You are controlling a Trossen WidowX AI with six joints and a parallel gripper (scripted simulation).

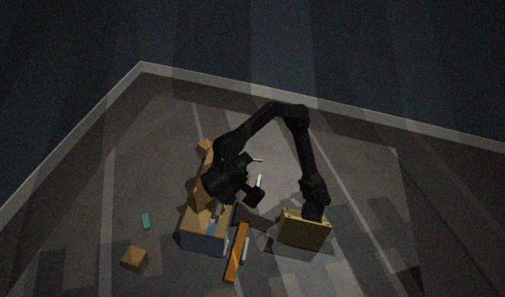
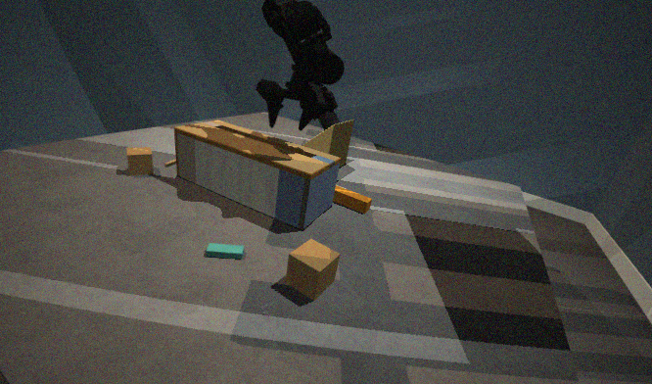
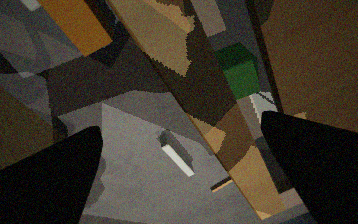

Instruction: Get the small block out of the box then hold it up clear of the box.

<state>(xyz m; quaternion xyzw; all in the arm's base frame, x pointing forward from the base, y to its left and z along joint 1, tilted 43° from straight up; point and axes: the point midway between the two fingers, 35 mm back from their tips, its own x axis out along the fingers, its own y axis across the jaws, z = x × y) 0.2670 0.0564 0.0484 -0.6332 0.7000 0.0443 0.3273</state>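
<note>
Now: gripper tip 100 mm above the box, 40 mm to the left of it and 40 mm short of it. From my gripper tip the other things lie so: green block 70 mm below, 50 mm ahead, 40 mm to the right; then orange cube 300 mm to the right, 200 mm ahead, 130 mm below.
</note>
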